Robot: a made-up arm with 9 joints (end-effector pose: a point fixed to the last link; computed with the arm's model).
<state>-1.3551 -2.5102 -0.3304 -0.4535 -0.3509 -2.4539 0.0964 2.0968 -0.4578</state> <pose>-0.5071 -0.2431 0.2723 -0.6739 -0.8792 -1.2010</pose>
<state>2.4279 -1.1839 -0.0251 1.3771 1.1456 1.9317 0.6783 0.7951 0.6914</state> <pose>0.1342 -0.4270 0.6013 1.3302 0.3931 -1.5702</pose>
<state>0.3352 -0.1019 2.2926 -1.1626 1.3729 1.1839 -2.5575 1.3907 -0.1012</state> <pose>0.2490 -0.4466 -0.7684 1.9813 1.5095 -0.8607</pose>
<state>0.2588 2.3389 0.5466 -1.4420 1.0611 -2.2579 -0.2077 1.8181 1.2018</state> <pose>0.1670 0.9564 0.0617 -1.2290 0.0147 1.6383</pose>
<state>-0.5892 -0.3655 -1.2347 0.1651 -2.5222 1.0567 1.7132 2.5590 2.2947</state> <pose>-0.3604 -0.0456 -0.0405 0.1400 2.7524 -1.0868</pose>
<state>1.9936 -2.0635 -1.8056 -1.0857 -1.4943 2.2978 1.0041 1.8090 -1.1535</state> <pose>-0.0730 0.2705 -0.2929 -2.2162 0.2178 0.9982</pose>
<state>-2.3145 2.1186 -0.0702 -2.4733 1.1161 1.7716 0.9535 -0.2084 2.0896</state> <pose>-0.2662 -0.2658 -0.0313 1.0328 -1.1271 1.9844</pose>
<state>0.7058 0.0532 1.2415 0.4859 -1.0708 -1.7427 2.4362 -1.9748 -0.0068</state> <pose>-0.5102 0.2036 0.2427 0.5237 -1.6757 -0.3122</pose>
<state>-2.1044 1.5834 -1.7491 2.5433 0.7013 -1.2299 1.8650 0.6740 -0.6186</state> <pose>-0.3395 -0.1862 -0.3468 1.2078 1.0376 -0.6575</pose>
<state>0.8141 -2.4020 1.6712 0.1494 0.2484 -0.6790 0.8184 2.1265 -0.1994</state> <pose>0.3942 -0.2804 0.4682 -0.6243 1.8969 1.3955</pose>
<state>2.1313 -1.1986 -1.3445 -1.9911 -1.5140 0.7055 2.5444 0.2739 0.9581</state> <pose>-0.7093 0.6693 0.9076 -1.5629 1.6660 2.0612</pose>
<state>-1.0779 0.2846 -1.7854 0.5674 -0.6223 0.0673 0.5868 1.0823 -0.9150</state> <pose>-0.3408 0.4758 -0.0323 0.3826 -1.7332 0.6125</pose>
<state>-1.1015 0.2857 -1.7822 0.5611 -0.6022 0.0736 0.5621 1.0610 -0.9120</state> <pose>-0.3418 0.4957 -0.0224 0.3360 -1.6831 0.6036</pose>
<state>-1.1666 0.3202 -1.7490 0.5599 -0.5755 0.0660 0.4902 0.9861 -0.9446</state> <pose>-0.3402 0.5668 0.0164 0.2052 -1.4962 0.5484</pose>
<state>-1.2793 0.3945 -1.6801 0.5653 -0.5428 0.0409 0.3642 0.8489 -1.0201</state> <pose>-0.3058 0.7035 0.0566 -0.0316 -1.1527 0.4551</pose>
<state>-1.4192 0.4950 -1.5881 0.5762 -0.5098 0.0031 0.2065 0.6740 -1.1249</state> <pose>-0.2290 0.8694 0.0237 -0.3484 -0.7219 0.3693</pose>
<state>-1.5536 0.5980 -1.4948 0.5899 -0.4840 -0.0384 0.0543 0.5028 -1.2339</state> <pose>-0.1659 0.9935 -0.1055 -0.6764 -0.3117 0.3283</pose>
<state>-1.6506 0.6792 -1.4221 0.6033 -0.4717 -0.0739 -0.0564 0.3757 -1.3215</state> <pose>-0.1545 1.0465 -0.2475 -0.9290 -0.0164 0.3278</pose>
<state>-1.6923 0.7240 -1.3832 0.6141 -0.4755 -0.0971 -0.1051 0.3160 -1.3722</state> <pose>-0.1604 1.0598 -0.3192 -1.0480 0.1211 0.3360</pose>
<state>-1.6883 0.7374 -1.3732 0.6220 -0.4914 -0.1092 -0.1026 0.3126 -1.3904</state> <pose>-0.1533 1.0644 -0.3180 -1.0507 0.1328 0.3344</pose>
